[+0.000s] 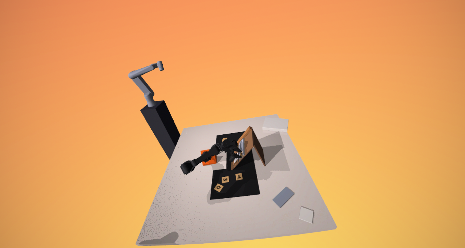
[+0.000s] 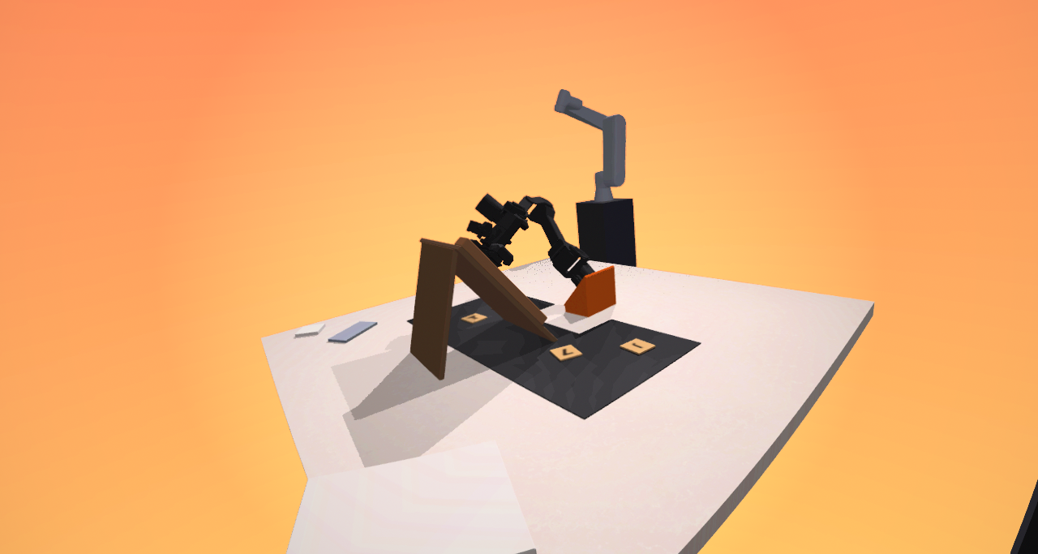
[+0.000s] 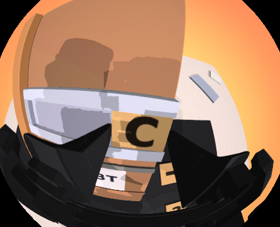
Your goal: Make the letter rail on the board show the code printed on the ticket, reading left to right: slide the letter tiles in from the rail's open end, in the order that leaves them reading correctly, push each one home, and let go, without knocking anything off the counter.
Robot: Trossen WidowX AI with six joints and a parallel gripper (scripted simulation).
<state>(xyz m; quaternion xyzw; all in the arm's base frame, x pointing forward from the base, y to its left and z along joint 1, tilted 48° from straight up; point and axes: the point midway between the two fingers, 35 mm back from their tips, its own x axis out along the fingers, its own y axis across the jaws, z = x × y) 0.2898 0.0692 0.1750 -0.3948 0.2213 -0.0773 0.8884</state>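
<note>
Right now my gripper tip is 80 mm above the white ticket, 60 mm past it and 50 mm to the right of it. Round my gripper tip: black mat: 160 mm below, 140 mm behind, 100 mm to the left; grey slab: 290 mm ahead, 280 mm to the right, 160 mm below; white square: 410 mm ahead, 400 mm to the right, 160 mm below.
</note>
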